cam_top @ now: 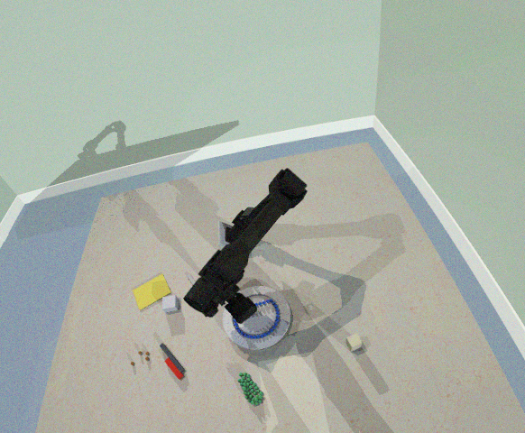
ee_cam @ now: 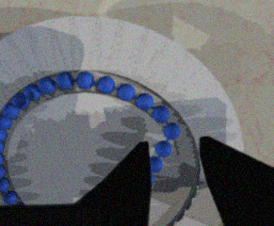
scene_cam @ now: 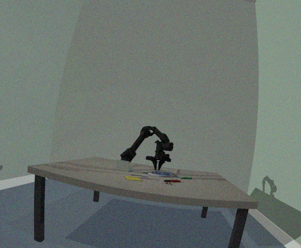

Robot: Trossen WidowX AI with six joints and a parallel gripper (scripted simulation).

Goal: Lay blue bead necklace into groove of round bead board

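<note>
Right now the round bead board is 60 mm to the left of my gripper tip, 30 mm below it and 20 mm ahead of it. Round my gripper tip: white cube 220 mm to the right, 50 mm behind, 30 mm below; grey tool 190 mm to the right, 140 mm ahead, 40 mm below; stick 140 mm to the right, 110 mm behind, 40 mm below.
</note>
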